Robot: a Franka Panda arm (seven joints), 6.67 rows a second.
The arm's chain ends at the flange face. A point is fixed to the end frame.
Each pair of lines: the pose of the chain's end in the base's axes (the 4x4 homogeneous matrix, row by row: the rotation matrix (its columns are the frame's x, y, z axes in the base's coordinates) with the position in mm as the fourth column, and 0 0 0 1 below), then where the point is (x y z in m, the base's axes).
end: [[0.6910 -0.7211 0.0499 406.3], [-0.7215 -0.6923 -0.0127 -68.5], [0.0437 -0.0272 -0.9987 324.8], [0 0 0 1]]
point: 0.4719 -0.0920 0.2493
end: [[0.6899 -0.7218 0.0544 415.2], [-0.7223 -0.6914 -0.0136 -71.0], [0.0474 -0.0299 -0.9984 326.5], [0 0 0 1]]
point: 0.4811 -0.0946 0.2513
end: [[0.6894 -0.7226 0.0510 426.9], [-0.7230 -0.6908 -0.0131 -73.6], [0.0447 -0.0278 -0.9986 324.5], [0 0 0 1]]
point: 0.4926 -0.0973 0.2491
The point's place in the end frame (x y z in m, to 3 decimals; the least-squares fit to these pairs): 0.059 -0.029 0.079
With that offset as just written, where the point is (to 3 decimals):
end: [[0.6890 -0.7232 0.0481 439.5], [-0.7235 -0.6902 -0.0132 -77.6], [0.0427 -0.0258 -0.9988 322.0], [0 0 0 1]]
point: 0.505 -0.101 0.246
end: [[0.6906 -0.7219 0.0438 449.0], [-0.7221 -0.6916 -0.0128 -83.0], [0.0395 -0.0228 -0.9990 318.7], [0 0 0 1]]
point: 0.514 -0.107 0.243
